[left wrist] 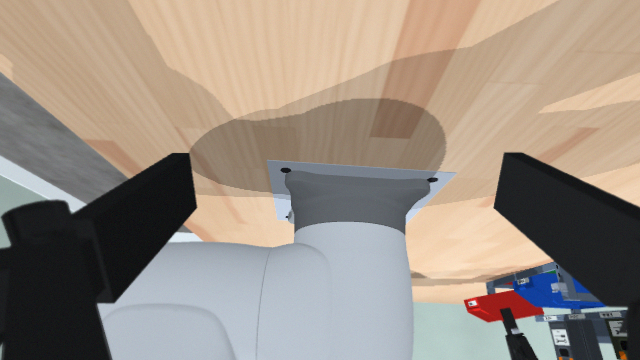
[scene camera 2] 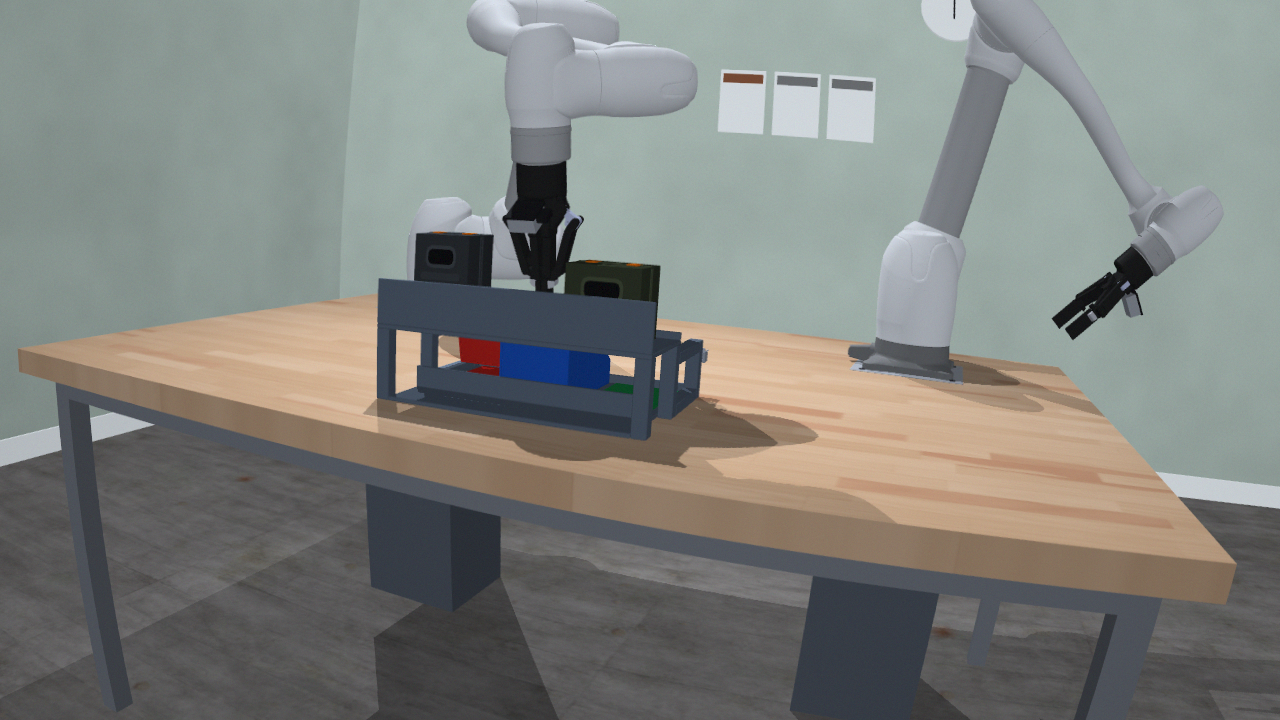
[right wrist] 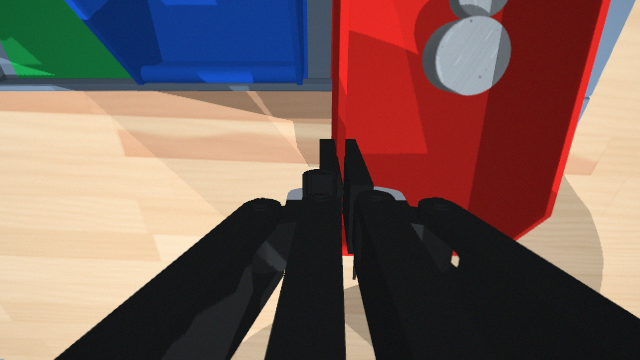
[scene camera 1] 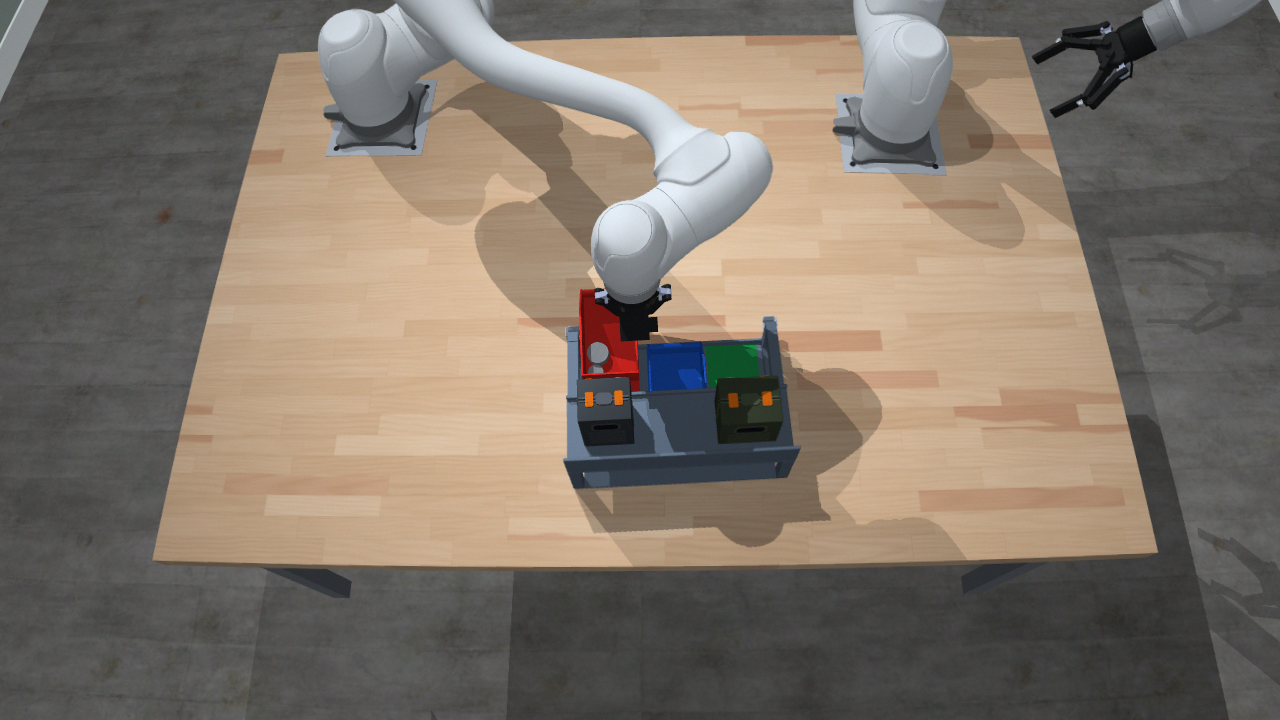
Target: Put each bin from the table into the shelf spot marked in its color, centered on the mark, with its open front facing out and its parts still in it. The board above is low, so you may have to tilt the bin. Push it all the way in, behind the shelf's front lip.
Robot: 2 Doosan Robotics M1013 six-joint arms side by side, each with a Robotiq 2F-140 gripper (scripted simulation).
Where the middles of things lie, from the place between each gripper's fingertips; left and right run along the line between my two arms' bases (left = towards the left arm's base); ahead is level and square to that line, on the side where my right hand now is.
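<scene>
My right hand [scene camera 1: 635, 319] is 4 cm above the red bin [scene camera 1: 597, 324], 2 cm short of it and 5 cm to the left of it. Blue bin [scene camera 2: 581, 369], measured from my right hand: 8 cm below, 10 cm ahead, 8 cm to the left.
My left hand [scene camera 1: 1043, 86] is 80 mm above the blue bin, 700 mm short of it and 760 mm to the left of it. Red bin, measured from my left hand: 40 mm below, 620 mm ahead, 880 mm to the right.
</scene>
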